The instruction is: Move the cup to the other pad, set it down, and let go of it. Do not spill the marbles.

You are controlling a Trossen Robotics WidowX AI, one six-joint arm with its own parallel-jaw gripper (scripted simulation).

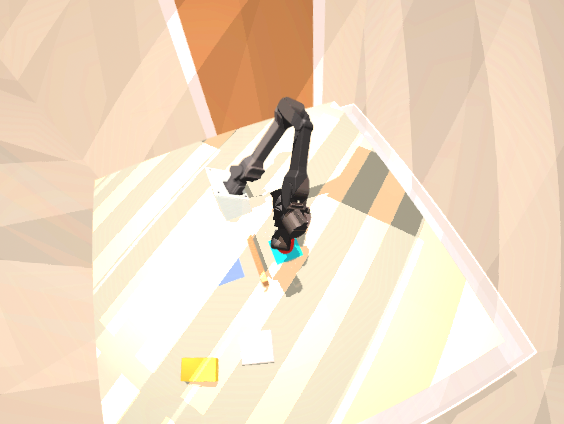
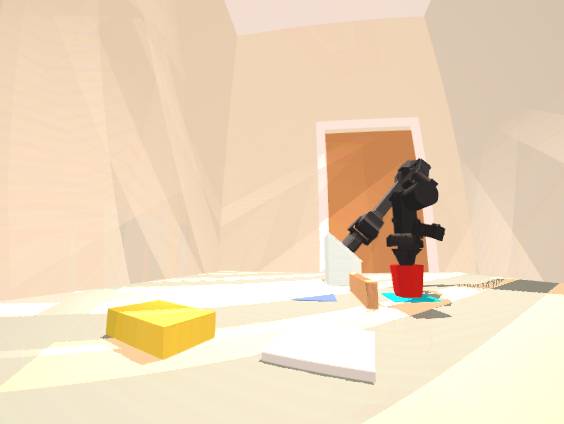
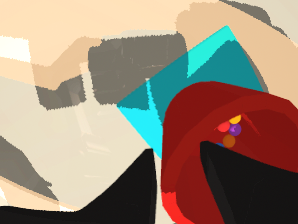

Observation:
In view: my gripper [image 2: 409, 277], a red cup [image 2: 407, 280], a flat white slab [image 2: 350, 353], a yellow block [image 2: 160, 328], a cyan pad [image 3: 219, 57] and a wooden block [image 2: 365, 289].
The red cup is seen too in image 3 [image 3: 193, 115]. The flat white slab also shows in image 1 [image 1: 257, 347]. The yellow block is seen too in image 1 [image 1: 193, 369]. Image 3 does not show the flat white slab: it is out of frame. Image 3 misses the yellow block: it is out of frame.

